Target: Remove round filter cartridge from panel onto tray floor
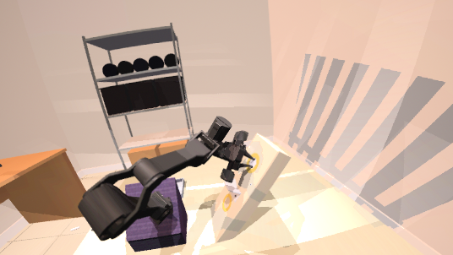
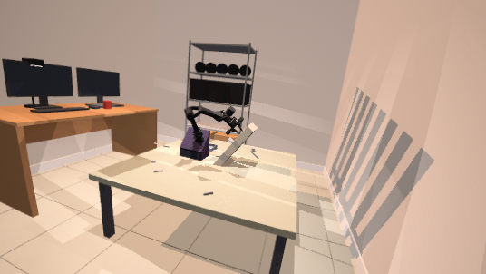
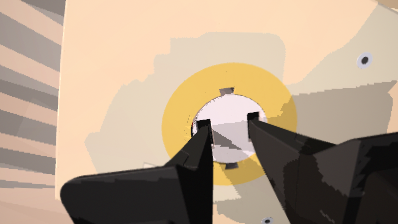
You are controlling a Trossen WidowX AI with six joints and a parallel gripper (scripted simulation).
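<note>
The round filter cartridge is 10 mm below my gripper tip and 10 mm ahead of it.
</note>
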